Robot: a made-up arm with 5 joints.
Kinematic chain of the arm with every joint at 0, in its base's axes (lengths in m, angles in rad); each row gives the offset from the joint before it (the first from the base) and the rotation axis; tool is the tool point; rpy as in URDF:
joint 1: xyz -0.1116 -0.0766 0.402 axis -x
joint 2: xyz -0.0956 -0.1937 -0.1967 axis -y
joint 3: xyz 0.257 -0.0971 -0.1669 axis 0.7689 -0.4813 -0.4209
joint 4: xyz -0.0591 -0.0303 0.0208 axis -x
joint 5: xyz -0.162 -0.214 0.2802 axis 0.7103 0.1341 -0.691
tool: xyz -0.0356 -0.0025 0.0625 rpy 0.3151 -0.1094 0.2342
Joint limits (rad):
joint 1: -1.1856..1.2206
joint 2: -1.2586..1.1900
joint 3: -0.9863..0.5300
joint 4: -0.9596..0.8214
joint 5: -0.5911..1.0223
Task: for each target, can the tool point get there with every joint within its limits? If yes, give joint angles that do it. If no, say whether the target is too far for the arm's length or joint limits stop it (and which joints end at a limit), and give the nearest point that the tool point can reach.
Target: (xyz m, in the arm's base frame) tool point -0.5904 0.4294 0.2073
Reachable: no: joint limits stop it (at a limit: joint 1, joint 2, joint 3, joint 4, joint 5) | nearest point -0.4001 0.0162 0.0426 | short by 0.484 m
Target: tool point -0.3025 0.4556 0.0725
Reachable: no: joint limits stop it (at a limit: joint 1, joint 2, joint 3, joint 4, joint 5) | nearest point -0.4001 0.0162 0.0426 | short by 0.451 m
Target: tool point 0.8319 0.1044 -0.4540
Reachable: no: too far | nearest point 0.2089 0.0293 -0.1723 | short by 0.688 m
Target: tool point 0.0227 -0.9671 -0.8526
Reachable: no: too far | nearest point -0.1045 -0.5678 -0.2900 | short by 0.701 m
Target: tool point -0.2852 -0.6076 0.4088
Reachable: yes | joints 0.0964 0.2348 0.1472 0.0803 -0.1798
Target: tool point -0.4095 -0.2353 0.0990
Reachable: yes | joints -0.8378 0.8973 0.1792 0.6180 -0.2433
